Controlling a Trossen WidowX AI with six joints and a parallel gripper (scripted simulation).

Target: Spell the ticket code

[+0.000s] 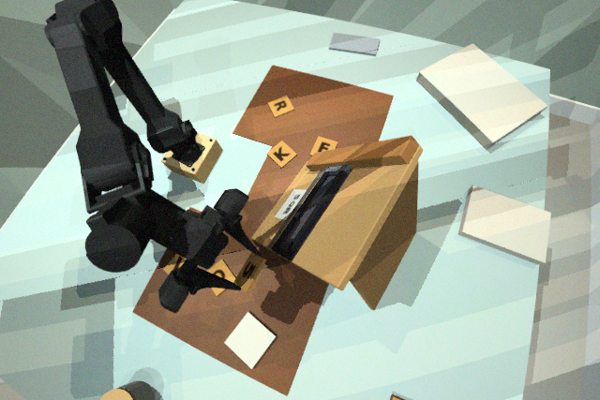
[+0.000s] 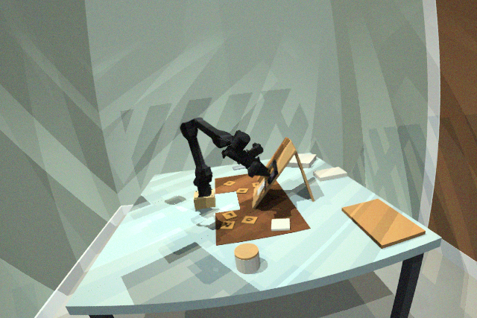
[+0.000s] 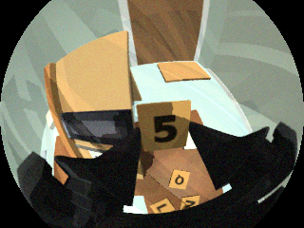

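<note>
The white ticket is 160 mm to the left of my gripper tip, 130 mm below it and 40 mm behind it. Round my gripper tip: q tile 200 mm below, 110 mm behind, 50 mm to the right; then l tile 200 mm below, 200 mm behind, 10 mm to the left; then s tile right at my gripper tip.
</note>
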